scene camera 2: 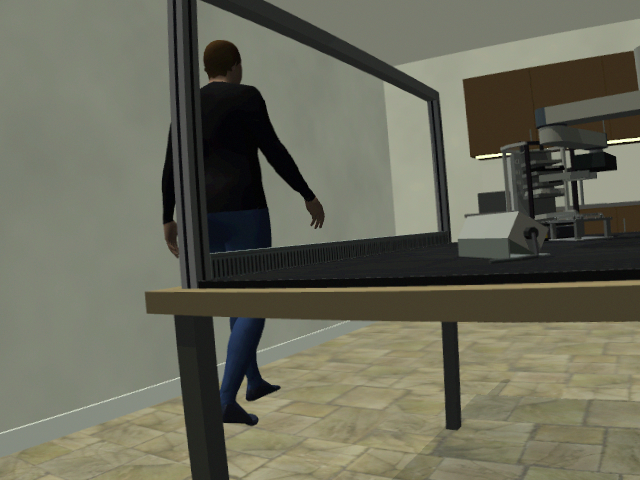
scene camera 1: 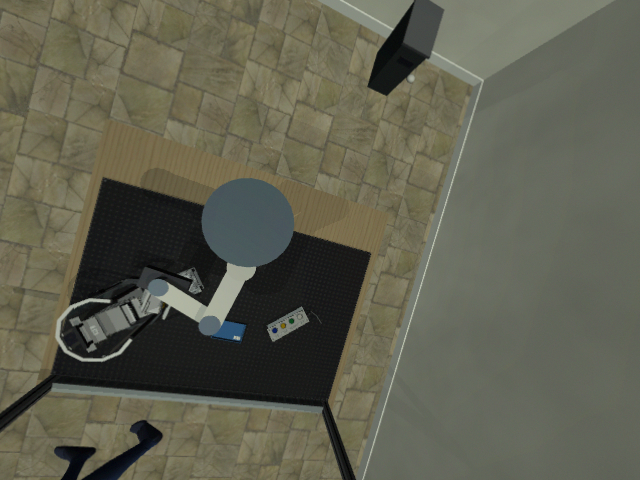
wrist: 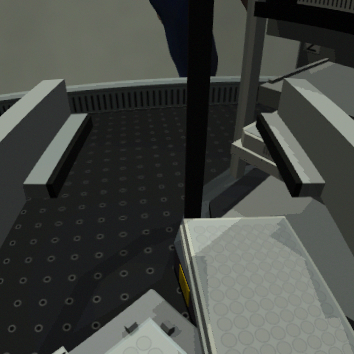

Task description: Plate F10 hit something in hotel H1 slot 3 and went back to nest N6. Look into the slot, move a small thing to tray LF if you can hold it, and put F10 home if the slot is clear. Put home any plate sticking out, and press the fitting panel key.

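Frame: origin at the arm's base, x right, y ahead, z up, level; centimetres.
Where they show: gripper, fingertip midpoint: [scene camera 2: 544, 179] [scene camera 1: 152, 315] [wrist: 173, 99].
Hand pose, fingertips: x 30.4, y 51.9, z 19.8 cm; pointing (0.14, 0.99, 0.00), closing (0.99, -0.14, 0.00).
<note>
After its pixels a point has its place.
My gripper [wrist: 173, 99] @(x 30.4, y 51.9, z 19.8 cm) is shut with nothing between its fingers; these stand apart at the left and right of the wrist view, above the plates. A pale well plate [wrist: 260, 280] @(x 35.3, y 49.8, z 9.4 cm) lies below the right finger, a yellow patch [wrist: 184, 285] @(x 31.4, y 53.5, z 4.1 cm) at its left edge; no label shows on it. Part of another plate [wrist: 150, 342] @(x 28.4, y 47.5, z 8.7 cm) lies at the bottom on a grey holder [wrist: 150, 302] @(x 28.6, y 50.7, z 7.3 cm). The hotel [scene camera 1: 108, 324] @(x 42.7, y 55.4, z 26.4 cm) [scene camera 2: 509, 178] @(x 36.1, y 63.9, z 21.6 cm) [wrist: 199, 100] @(x 32.4, y 56.2, z 18.0 cm) stands at the table's left in scene camera 1. The inside of slot 3 cannot be made out. The key panel [scene camera 1: 287, 323] @(x -30.5, y 50.3, z 7.4 cm) [scene camera 2: 485, 232] @(x -35.2, y 53.9, z 6.2 cm) has blue, yellow, green and white keys.
A blue box [scene camera 1: 232, 331] @(x -3.8, y 62.3, z 1.5 cm) lies between the arm's elbow and the panel. A pale frame [scene camera 1: 193, 280] @(x 20.8, y 38.4, z 7.8 cm) stands beside the hotel. A low slotted barrier [scene camera 1: 186, 400] @(x 9.0, y 99.5, z 6.0 cm) [scene camera 2: 330, 254] @(x -23.4, y 96.4, z 3.0 cm) [wrist: 150, 96] @(x 32.0, y 96.4, z 3.4 cm) runs along the table edge. A person [scene camera 2: 235, 155] stands beyond it.
</note>
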